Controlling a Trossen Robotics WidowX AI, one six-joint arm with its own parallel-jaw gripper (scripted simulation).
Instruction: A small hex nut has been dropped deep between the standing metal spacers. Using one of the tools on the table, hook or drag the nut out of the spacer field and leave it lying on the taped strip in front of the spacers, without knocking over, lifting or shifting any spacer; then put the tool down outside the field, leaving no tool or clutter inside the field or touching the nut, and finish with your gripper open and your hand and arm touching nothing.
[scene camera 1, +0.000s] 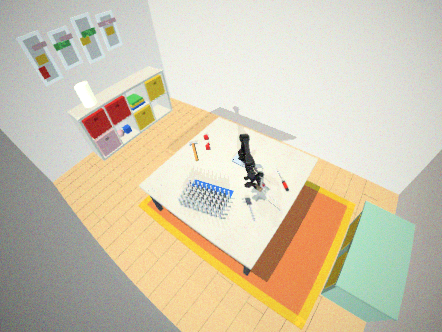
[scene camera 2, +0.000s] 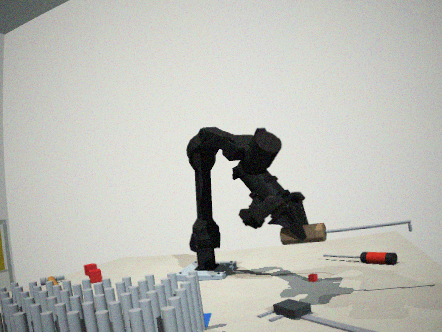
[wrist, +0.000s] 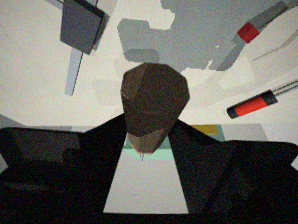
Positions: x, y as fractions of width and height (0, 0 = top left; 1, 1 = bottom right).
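My gripper (scene camera 2: 0.70, 0.71), which you'd also find at (wrist: 0.50, 0.53), is holding a wooden-handled hook tool (scene camera 2: 0.72, 0.70). The wrist view has that tool too, at (wrist: 0.52, 0.43).
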